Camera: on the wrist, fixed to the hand. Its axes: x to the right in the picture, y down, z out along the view.
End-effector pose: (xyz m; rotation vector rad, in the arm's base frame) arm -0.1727 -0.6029 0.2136 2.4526 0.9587 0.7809
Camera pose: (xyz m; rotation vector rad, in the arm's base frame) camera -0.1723 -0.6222 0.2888 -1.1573 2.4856 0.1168
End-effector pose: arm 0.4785 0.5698 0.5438 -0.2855 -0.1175 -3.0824
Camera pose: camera 0.4583 0.5115 0.4967 -0.5973 0.1270 0.0772
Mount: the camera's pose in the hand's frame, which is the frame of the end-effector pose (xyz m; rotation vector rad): 0.0132 0.0537 -0.0545 0.0645 -0.8079 3.0192
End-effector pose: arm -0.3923 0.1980 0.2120 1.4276 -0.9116 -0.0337
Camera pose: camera -0.3796 0.2468 0.2710 1.1092 2.3218 -1.4342
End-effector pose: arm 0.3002 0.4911 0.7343 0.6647 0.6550 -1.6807
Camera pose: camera 0.3551 0.5118 0.6834 0.2143 -0.9446 1.0185
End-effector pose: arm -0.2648 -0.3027 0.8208 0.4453 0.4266 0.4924
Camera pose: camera -0.2998 -0.2368 0.7993 -0.8029 1.2508 -2.3602
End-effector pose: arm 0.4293 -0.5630 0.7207 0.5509 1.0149 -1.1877
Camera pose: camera 0.4608 -0.5082 0.6757 0.7229 -0.9602 1.3213
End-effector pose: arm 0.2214 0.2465 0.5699 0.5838 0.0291 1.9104
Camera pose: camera 0.1489 0.2493 0.5424 -0.5039 0.7807 -1.0074
